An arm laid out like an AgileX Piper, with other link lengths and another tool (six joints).
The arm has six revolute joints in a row. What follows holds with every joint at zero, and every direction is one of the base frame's. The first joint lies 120.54 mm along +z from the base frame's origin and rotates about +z. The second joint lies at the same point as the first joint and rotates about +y. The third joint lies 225.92 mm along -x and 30.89 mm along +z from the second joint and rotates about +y. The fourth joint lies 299.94 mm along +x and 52.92 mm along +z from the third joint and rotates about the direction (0.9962, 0, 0.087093). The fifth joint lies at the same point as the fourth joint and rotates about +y. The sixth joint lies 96.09 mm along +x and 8.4 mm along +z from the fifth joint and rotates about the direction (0.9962, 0, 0.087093). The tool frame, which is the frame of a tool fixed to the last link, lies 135.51 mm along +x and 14 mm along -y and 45.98 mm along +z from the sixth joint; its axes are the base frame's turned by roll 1.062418, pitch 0.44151 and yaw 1.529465 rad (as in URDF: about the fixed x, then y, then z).
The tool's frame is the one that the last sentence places.
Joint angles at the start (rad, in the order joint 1, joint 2, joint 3, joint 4, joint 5, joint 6): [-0.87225 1.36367 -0.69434 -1.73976 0.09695 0.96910]
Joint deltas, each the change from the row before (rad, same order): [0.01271 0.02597 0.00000 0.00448 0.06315 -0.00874]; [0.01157 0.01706 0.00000 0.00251 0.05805 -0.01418]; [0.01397 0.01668 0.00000 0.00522 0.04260 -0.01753]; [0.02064 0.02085 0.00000 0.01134 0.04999 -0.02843]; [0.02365 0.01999 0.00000 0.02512 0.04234 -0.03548]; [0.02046 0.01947 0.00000 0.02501 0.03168 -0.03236]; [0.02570 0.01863 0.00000 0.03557 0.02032 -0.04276]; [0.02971 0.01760 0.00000 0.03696 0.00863 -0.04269]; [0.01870 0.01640 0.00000 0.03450 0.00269 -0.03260]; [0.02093 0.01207 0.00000 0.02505 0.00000 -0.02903]
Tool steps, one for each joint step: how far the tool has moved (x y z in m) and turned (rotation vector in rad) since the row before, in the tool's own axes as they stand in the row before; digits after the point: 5 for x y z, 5 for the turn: [0.00481 -0.01179 0.00118 0.05364 0.00219 -0.01478]; [0.00200 -0.00900 -0.00005 0.04707 -0.00070 -0.02340]; [0.00424 -0.00476 0.00131 0.03181 0.00799 -0.02267]; [0.00650 -0.00378 0.00204 0.03505 0.01508 -0.03126]; [0.00827 -0.00118 0.00243 0.02775 0.02064 -0.02516]; [0.00896 -0.00031 0.00268 0.02099 0.02351 -0.01983]; [0.01119 0.00420 0.00358 0.00777 0.03263 -0.02065]; [0.01222 0.00859 0.00437 -0.00642 0.03682 -0.02057]; [0.01089 0.00507 0.00395 -0.00395 0.03144 -0.00725]; [0.00873 0.00749 0.00351 -0.01040 0.02709 -0.01473]
